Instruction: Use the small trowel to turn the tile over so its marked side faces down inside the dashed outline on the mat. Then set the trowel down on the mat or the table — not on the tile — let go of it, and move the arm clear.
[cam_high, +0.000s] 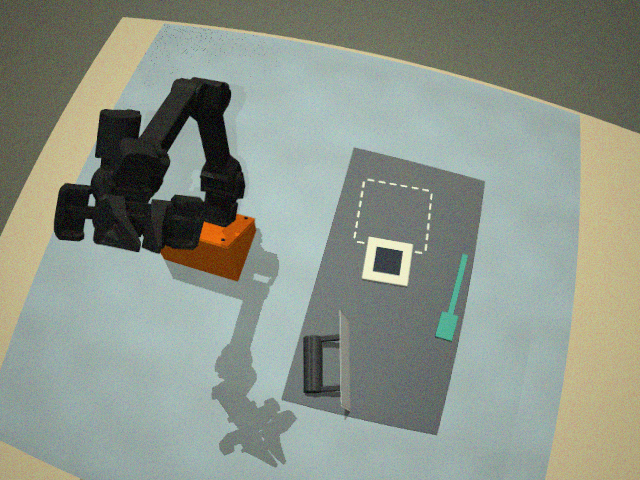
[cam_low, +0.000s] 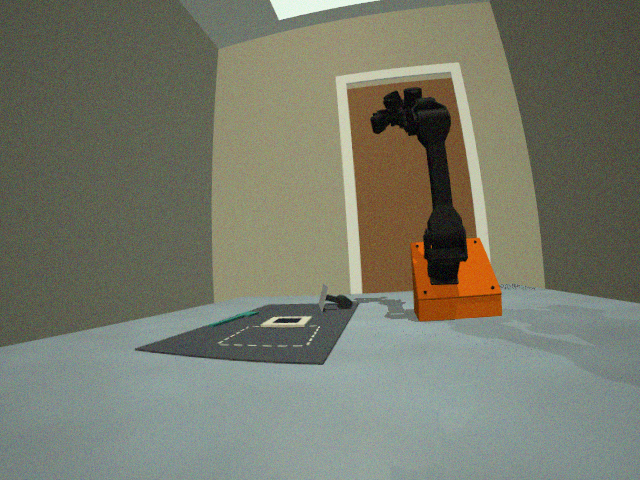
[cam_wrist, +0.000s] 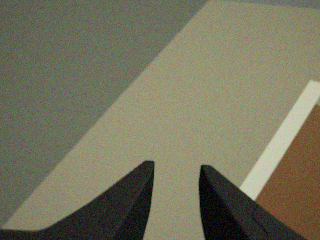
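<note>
The trowel lies 19 cm ahead of my gripper tip, 8 cm to the left of it and 66 cm below it. The rest, counted from my gripper tip: tile (23 cm ahead, 37 cm to the left, 69 cm below); teal tool (40 cm ahead, 31 cm to the left, 69 cm below); dark mat (26 cm ahead, 33 cm to the left, 71 cm below).
</note>
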